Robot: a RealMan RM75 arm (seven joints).
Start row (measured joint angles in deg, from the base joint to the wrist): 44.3 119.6 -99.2 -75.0 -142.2 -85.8 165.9
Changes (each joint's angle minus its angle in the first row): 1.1 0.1 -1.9 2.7 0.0 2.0 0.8; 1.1 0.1 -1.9 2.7 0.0 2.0 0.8; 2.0 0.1 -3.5 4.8 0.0 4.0 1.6; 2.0 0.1 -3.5 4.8 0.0 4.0 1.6; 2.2 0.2 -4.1 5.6 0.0 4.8 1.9; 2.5 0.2 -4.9 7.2 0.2 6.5 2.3; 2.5 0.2 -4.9 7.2 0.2 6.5 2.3; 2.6 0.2 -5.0 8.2 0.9 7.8 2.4; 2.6 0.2 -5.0 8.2 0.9 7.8 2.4; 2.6 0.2 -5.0 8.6 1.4 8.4 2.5; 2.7 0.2 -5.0 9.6 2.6 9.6 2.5; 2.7 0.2 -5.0 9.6 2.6 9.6 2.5; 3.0 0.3 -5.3 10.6 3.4 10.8 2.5; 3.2 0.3 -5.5 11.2 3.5 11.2 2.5; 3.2 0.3 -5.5 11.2 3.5 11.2 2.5; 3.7 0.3 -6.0 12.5 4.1 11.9 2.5; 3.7 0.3 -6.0 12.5 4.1 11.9 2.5; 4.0 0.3 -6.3 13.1 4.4 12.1 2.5; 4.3 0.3 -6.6 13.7 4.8 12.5 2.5
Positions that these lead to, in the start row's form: 45.4 119.7 -101.1 -72.3 -142.2 -83.8 166.7; 45.4 119.7 -101.1 -72.3 -142.2 -83.8 166.7; 46.3 119.7 -102.7 -70.2 -142.2 -81.8 167.5; 46.3 119.7 -102.7 -70.2 -142.2 -81.8 167.5; 46.5 119.8 -103.3 -69.4 -142.2 -81.0 167.8; 46.8 119.8 -104.1 -67.8 -142.0 -79.3 168.2; 46.8 119.8 -104.1 -67.8 -142.0 -79.3 168.2; 46.9 119.8 -104.2 -66.8 -141.3 -78.0 168.3; 46.9 119.8 -104.2 -66.8 -141.3 -78.0 168.3; 46.9 119.8 -104.2 -66.4 -140.8 -77.4 168.4; 47.0 119.8 -104.2 -65.4 -139.6 -76.2 168.4; 47.0 119.8 -104.2 -65.4 -139.6 -76.2 168.4; 47.3 119.9 -104.5 -64.4 -138.8 -75.0 168.4; 47.5 119.9 -104.7 -63.8 -138.7 -74.6 168.4; 47.5 119.9 -104.7 -63.8 -138.7 -74.6 168.4; 48.0 119.9 -105.2 -62.5 -138.1 -73.9 168.4; 48.0 119.9 -105.2 -62.5 -138.1 -73.9 168.4; 48.3 119.9 -105.5 -61.9 -137.8 -73.7 168.4; 48.6 119.9 -105.8 -61.3 -137.4 -73.3 168.4
